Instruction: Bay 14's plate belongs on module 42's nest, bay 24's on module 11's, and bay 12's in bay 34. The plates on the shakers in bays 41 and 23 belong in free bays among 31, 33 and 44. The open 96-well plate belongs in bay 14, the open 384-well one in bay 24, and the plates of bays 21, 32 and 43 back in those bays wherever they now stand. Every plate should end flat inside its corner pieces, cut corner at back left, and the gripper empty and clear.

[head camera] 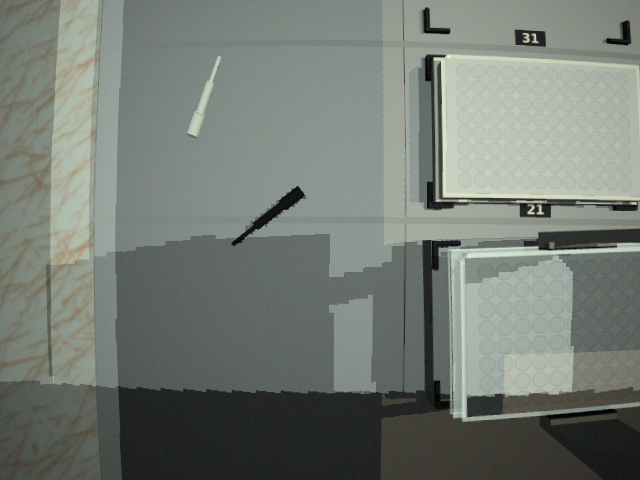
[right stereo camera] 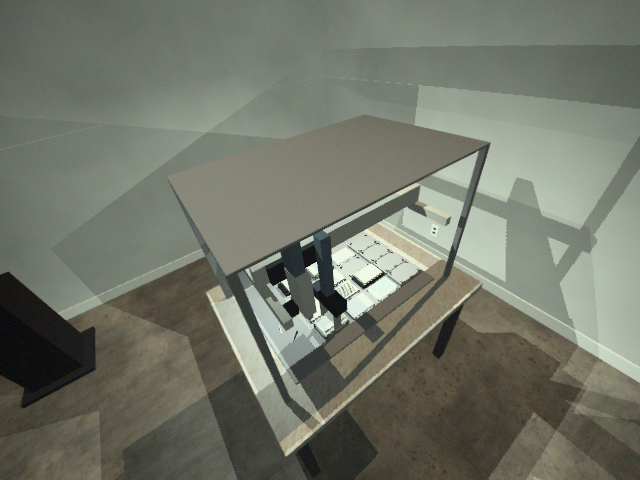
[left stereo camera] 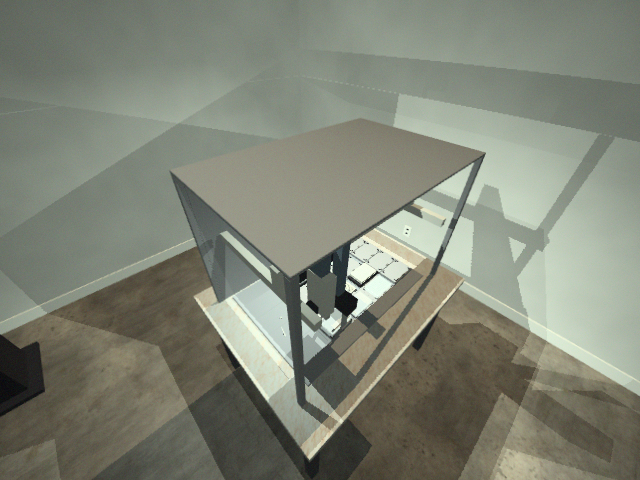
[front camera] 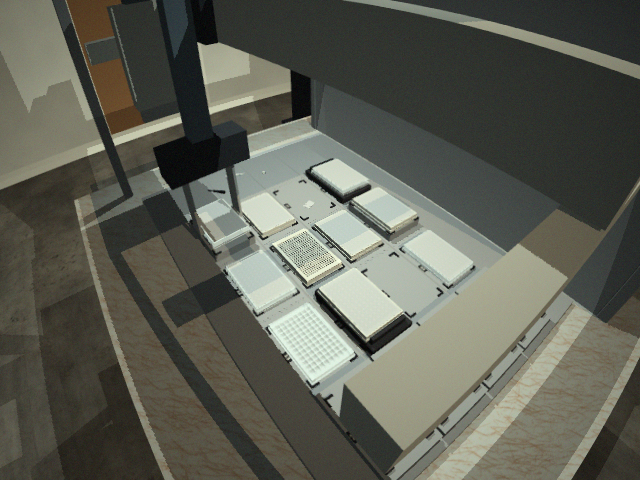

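Seen in the pictures: gripper, fingertip midpoint: (head camera: pixel 572 328) (right stereo camera: pixel 331 320) (left stereo camera: pixel 335 319) (front camera: pixel 218 221); robot's base at its link origin: (head camera: pixel 430 381) (right stereo camera: pixel 325 339) (left stereo camera: pixel 331 339).
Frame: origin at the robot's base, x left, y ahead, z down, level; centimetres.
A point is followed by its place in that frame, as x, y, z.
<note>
My gripper (front camera: pixel 217 223) {4.0, 6.3, -4.0} (head camera: pixel 585 328) {4.0, 6.3, -4.0} is shut on the clear-lidded plate (front camera: pixel 227 233) {3.6, 11.8, -4.7} (head camera: pixel 509 315) {4.9, 2.5, -4.7}, level and slightly above module 11's nest; the nest's right part is outside the head view. A lidded plate (front camera: pixel 268 213) {15.3, 7.6, -1.4} (head camera: pixel 537 126) {15.0, 5.8, -1.4} sits in bay 21. Other lidded plates stand in bay 12 (front camera: pixel 261 281) {4.0, 24.0, -1.4}, bay 32 (front camera: pixel 347 234) {25.0, 23.7, -1.4}, bay 43 (front camera: pixel 436 257) {35.1, 39.6, -1.4} and on module 42 (front camera: pixel 385 209) {35.6, 23.9, -3.3}. The shakers of bays 41 (front camera: pixel 346 194) {33.0, 13.4, -2.3} and 23 (front camera: pixel 385 338) {13.7, 46.8, -1.9} bear lidded plates. The open 384-well plate (front camera: pixel 307 255) {14.8, 23.6, -1.4} is in bay 22, the open 96-well plate (front camera: pixel 310 343) {3.8, 40.0, -1.4} in bay 13.
Bay 31 holds a small white scrap (front camera: pixel 308 204) {25.4, 8.9, -0.1}; bay 33 shows its corner pieces (front camera: pixel 393 254) {29.7, 32.9, -0.1}. A beige beam (front camera: pixel 454 351) {-4.6, 62.3, -40.0} hides the right-hand bays in the front view. A white tool (head camera: pixel 203 100) {16.6, -13.5, -0.5} and a black tool (head camera: pixel 271 214) {9.9, -9.4, -0.6} lie left of the bays.
</note>
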